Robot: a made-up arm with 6 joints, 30 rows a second.
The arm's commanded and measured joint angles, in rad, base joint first. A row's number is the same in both.
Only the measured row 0 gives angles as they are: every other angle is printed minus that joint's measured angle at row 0.
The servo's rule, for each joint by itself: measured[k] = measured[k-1] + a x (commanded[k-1-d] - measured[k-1]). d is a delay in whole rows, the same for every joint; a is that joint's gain. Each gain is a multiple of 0.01, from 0.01 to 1. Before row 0 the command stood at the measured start. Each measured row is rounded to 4 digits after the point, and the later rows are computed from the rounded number. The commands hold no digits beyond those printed.
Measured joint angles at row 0:
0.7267, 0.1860, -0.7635, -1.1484, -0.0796, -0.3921
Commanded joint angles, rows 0 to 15:
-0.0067, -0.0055, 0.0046, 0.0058, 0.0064, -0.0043
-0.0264, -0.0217, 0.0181, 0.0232, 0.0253, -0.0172
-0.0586, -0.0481, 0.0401, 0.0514, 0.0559, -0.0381
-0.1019, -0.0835, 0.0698, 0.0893, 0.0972, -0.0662
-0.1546, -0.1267, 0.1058, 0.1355, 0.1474, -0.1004
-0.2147, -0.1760, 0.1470, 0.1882, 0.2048, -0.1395
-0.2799, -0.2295, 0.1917, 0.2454, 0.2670, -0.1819
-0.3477, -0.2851, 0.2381, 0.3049, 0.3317, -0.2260
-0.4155, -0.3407, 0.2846, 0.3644, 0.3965, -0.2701
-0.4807, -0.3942, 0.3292, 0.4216, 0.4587, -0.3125
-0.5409, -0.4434, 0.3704, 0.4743, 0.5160, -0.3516
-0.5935, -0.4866, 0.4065, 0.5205, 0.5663, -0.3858
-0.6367, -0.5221, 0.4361, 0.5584, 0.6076, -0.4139
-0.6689, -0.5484, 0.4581, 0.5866, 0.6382, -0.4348
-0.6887, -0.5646, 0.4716, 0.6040, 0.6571, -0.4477
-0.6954, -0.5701, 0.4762, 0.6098, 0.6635, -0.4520
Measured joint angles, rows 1 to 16:
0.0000, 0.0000, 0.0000, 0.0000, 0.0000, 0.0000
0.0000, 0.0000, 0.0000, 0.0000, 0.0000, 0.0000
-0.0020, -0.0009, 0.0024, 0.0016, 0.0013, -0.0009
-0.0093, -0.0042, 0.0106, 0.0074, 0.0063, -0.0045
-0.0241, -0.0112, 0.0259, 0.0193, 0.0167, -0.0119
-0.0474, -0.0228, 0.0487, 0.0382, 0.0336, -0.0238
-0.0796, -0.0394, 0.0784, 0.0645, 0.0575, -0.0407
-0.1201, -0.0613, 0.1141, 0.0979, 0.0884, -0.0624
-0.1680, -0.0882, 0.1545, 0.1377, 0.1259, -0.0887
-0.2219, -0.1197, 0.1980, 0.1828, 0.1691, -0.1189
-0.2800, -0.1551, 0.2430, 0.2318, 0.2169, -0.1522
-0.3402, -0.1934, 0.2878, 0.2830, 0.2677, -0.1875
-0.4004, -0.2334, 0.3308, 0.3347, 0.3198, -0.2236
-0.4583, -0.2739, 0.3702, 0.3849, 0.3716, -0.2593
-0.5118, -0.3136, 0.4045, 0.4317, 0.4212, -0.2933
-0.5589, -0.3512, 0.4324, 0.4735, 0.4668, -0.3244
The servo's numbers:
d 2
a 0.30 0.16 0.52 0.27 0.21 0.22

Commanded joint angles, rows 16 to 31:
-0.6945, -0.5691, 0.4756, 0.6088, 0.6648, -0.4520
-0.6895, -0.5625, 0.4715, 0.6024, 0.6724, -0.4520
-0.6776, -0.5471, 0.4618, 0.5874, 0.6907, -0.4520
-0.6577, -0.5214, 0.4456, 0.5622, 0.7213, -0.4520
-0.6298, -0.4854, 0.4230, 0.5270, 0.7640, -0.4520
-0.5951, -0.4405, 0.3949, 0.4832, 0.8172, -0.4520
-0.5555, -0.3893, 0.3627, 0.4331, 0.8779, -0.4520
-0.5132, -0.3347, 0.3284, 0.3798, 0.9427, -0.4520
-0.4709, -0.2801, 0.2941, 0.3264, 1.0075, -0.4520
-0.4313, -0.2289, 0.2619, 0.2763, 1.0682, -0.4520
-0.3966, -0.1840, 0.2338, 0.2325, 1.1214, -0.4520
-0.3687, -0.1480, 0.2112, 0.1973, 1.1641, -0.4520
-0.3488, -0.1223, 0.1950, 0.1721, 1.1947, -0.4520
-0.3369, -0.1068, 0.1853, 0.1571, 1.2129, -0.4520
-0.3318, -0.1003, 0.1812, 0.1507, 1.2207, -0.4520
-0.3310, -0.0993, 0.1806, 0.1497, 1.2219, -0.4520
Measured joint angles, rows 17 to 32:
-0.5978, -0.3853, 0.4528, 0.5087, 0.5068, -0.3515
-0.6271, -0.4149, 0.4650, 0.5360, 0.5397, -0.3736
-0.6473, -0.4396, 0.4705, 0.5557, 0.5660, -0.3908
-0.6600, -0.4593, 0.4710, 0.5683, 0.5883, -0.4043
-0.6653, -0.4733, 0.4662, 0.5735, 0.6098, -0.4148
-0.6630, -0.4810, 0.4555, 0.5704, 0.6332, -0.4230
-0.6530, -0.4817, 0.4386, 0.5587, 0.6607, -0.4294
-0.6356, -0.4751, 0.4159, 0.5383, 0.6936, -0.4344
-0.6116, -0.4614, 0.3882, 0.5099, 0.7323, -0.4383
-0.5821, -0.4411, 0.3571, 0.4748, 0.7765, -0.4413
-0.5487, -0.4153, 0.3243, 0.4347, 0.8250, -0.4437
-0.5135, -0.3855, 0.2919, 0.3919, 0.8761, -0.4455
-0.4784, -0.3533, 0.2617, 0.3489, 0.9276, -0.4469
-0.4455, -0.3205, 0.2354, 0.3080, 0.9773, -0.4480
-0.4165, -0.2888, 0.2144, 0.2713, 1.0230, -0.4489
-0.3926, -0.2597, 0.1993, 0.2405, 1.0629, -0.4496

